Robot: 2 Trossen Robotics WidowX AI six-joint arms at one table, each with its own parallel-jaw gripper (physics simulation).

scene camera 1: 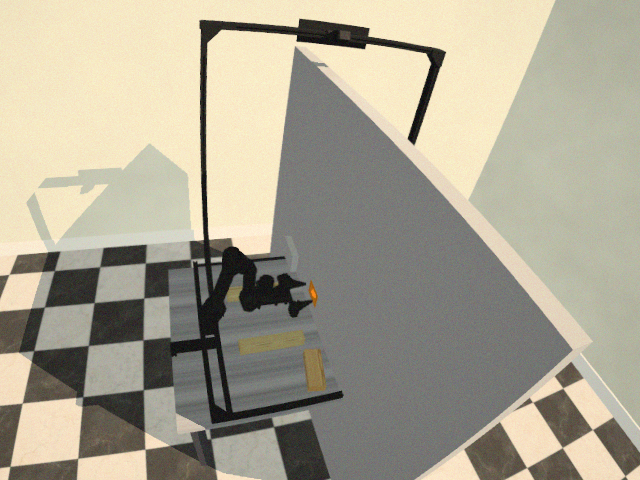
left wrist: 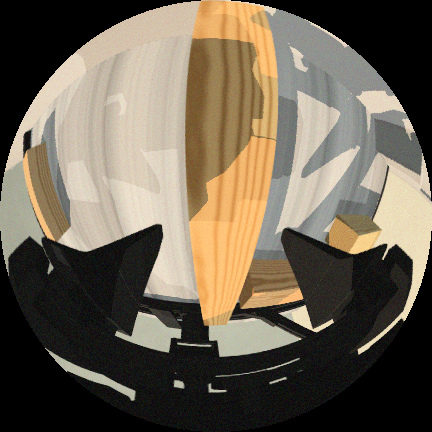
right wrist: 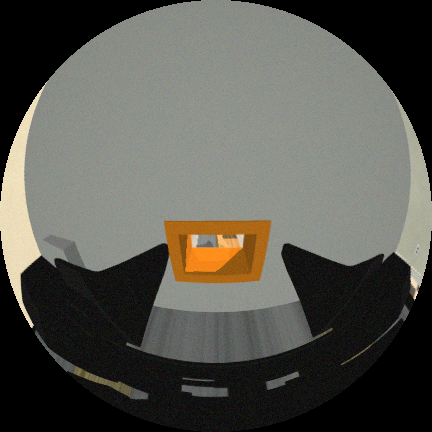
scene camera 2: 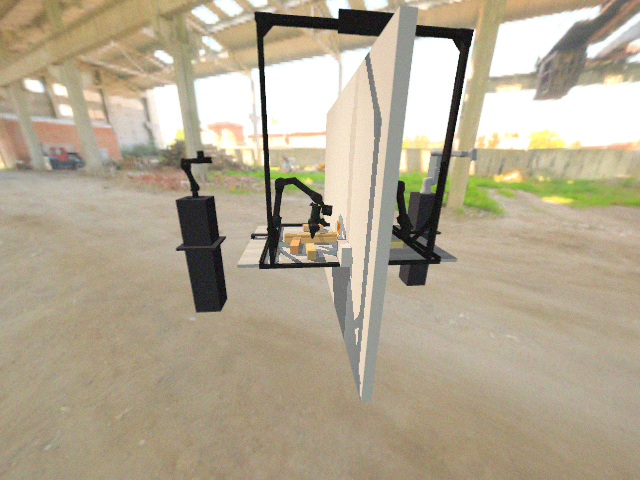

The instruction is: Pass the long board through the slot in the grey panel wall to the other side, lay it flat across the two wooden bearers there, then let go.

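Frame: origin at the left arm's base, x ahead, y left, z up, level; centimetres.
Where they show: left gripper, fingertip midpoint: [left wrist: 224, 232] [scene camera 2: 311, 236]; right gripper, fingertip midpoint: [scene camera 1: 309, 292] [right wrist: 227, 250]; left arm's base, origin of the base link: [left wrist: 195, 315]; right arm's base, origin of the base link: [scene camera 1: 208, 328] [scene camera 2: 404, 236].
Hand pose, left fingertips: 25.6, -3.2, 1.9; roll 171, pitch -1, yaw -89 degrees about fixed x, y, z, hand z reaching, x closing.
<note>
Each offset is from my left fingertips to the top centre of the thing, as dx, dy, dz. "spot": to the spot under its first point.
The long board @[-0.5, +0.2, +2.1] [scene camera 2: 320, 238] [left wrist: 230, 200] lies on the table on the far side of the grey panel wall [scene camera 1: 387, 248] [right wrist: 215, 125] from my right arm. My left gripper [scene camera 2: 319, 230] [left wrist: 224, 232] is open and empty, low over the board, which shows between its fingers in the left wrist view. My right gripper [scene camera 1: 308, 292] [right wrist: 227, 250] is open and empty, facing the orange-framed slot @[spot: +22.9, -1.1, +9.4] [right wrist: 217, 227] close by. On my right arm's side lie two pale wooden bearers, one in full view [scene camera 1: 271, 342] and the other @[+44.0, -12.5, +0.6] [scene camera 1: 233, 294] partly hidden by the arm.
An orange-brown block @[+30.0, +28.6, +0.0] [scene camera 1: 314, 369] lies near the wall on the bearers' side. On the board's side are several loose blocks @[-10.4, -11.9, +1.2] [scene camera 2: 294, 245] @[-2.0, -22.6, +1.2] [scene camera 2: 310, 251] @[+3.0, +28.2, +0.6] [left wrist: 45, 190] [left wrist: 272, 282]. A black frame [scene camera 1: 204, 129] [scene camera 2: 263, 103] rises over the table.
</note>
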